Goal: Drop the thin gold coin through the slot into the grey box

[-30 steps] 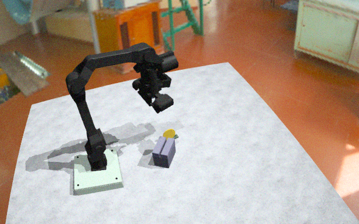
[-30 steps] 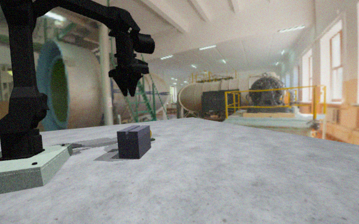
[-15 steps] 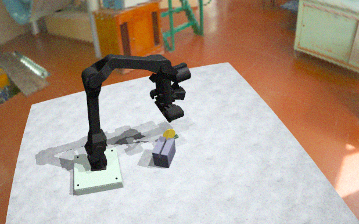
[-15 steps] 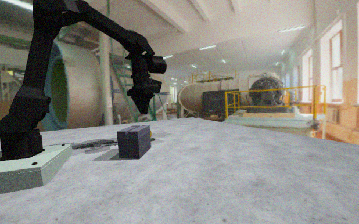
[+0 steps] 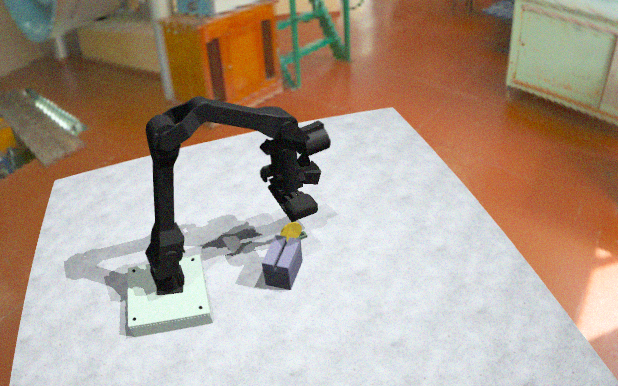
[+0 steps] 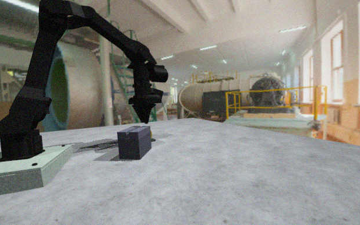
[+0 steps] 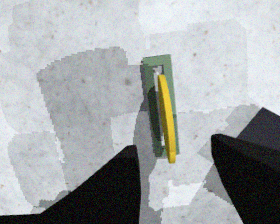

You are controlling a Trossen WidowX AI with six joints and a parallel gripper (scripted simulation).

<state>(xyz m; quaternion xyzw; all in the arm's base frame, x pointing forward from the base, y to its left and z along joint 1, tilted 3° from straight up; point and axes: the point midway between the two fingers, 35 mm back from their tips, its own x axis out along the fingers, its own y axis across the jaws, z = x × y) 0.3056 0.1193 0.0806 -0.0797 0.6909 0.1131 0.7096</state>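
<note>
Right now the gold coin is 5 cm below my gripper tip.
</note>
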